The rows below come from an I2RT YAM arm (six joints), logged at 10 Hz.
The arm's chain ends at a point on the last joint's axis. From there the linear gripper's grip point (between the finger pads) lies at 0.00 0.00 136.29 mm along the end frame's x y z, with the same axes.
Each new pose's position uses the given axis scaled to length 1; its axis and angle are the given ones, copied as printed.
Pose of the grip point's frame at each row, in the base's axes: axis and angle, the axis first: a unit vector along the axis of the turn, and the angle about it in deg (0 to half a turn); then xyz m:
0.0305, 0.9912, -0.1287, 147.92, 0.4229, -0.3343, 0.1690
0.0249, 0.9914, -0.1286, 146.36, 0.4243, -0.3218, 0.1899
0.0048, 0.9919, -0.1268, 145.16, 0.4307, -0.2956, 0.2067
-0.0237, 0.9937, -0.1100, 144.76, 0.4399, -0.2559, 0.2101
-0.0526, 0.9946, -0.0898, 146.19, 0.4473, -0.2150, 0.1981
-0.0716, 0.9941, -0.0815, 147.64, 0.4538, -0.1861, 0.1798
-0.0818, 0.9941, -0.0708, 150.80, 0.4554, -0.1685, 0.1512
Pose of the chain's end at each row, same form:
0.0305, 0.9912, -0.1287, 147.92, 0.3521, -0.3000, 0.2803
0.0249, 0.9914, -0.1286, 146.36, 0.3502, -0.2881, 0.2992
0.0048, 0.9919, -0.1268, 145.16, 0.3536, -0.2640, 0.3146
-0.0237, 0.9937, -0.1100, 144.76, 0.3611, -0.2307, 0.3184
-0.0526, 0.9946, -0.0898, 146.19, 0.3707, -0.1967, 0.3093
-0.0716, 0.9941, -0.0815, 147.64, 0.3798, -0.1710, 0.2933
-0.0818, 0.9941, -0.0708, 150.80, 0.3878, -0.1560, 0.2689

